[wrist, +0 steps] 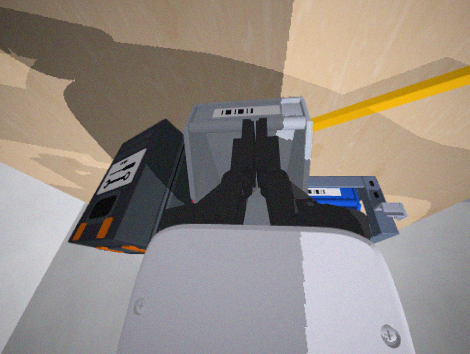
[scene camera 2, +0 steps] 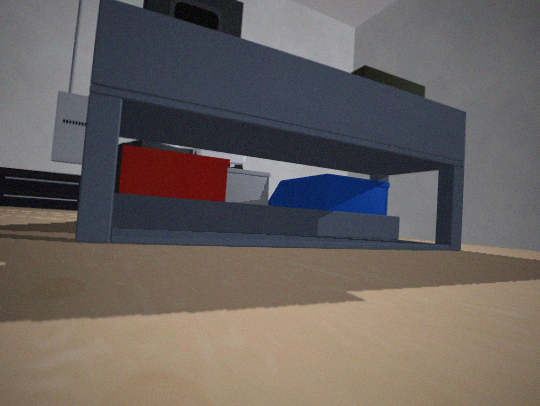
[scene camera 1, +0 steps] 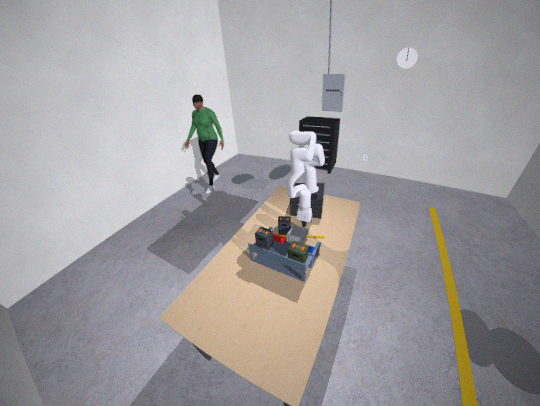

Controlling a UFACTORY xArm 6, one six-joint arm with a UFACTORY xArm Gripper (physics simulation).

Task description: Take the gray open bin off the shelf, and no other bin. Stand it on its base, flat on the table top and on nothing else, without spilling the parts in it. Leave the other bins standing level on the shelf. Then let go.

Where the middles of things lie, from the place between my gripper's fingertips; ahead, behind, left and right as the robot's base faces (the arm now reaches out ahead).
Now: the gray open bin (scene camera 2: 243,186) 8 cm ahead of my hand, 1 cm to the right of it and 1 cm below it. Also, from my hand: blue bin (scene camera 2: 330,192) 24 cm ahead, 9 cm to the left, 1 cm below; green case (scene camera 2: 365,71) 34 cm ahead, 10 cm above, 9 cm to the left; red bin (scene camera 2: 144,171) 23 cm ahead, 14 cm to the right, 1 cm below.
